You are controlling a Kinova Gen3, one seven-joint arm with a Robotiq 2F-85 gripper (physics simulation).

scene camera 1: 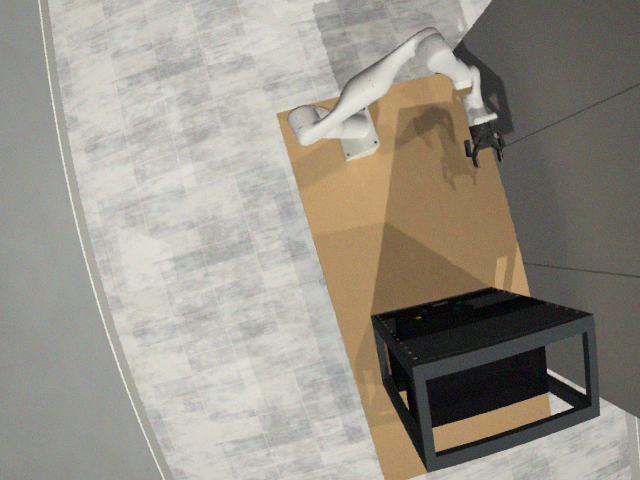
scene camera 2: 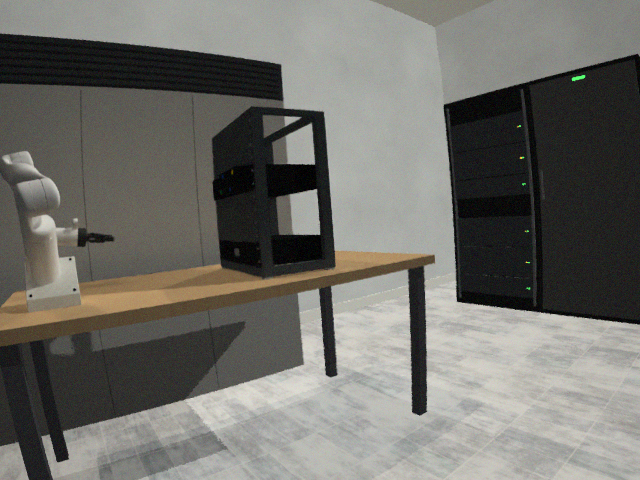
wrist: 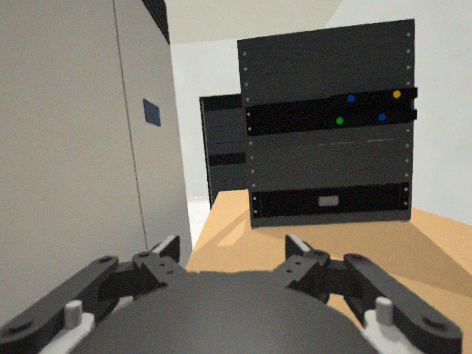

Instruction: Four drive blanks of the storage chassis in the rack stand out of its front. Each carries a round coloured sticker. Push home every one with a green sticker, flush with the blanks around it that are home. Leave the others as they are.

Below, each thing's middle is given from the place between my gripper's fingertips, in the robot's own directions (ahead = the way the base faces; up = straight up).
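Dark rack (scene camera 1: 462, 356): 120 mm above my hand, 270 mm to the right of it and 580 mm ahead of it.
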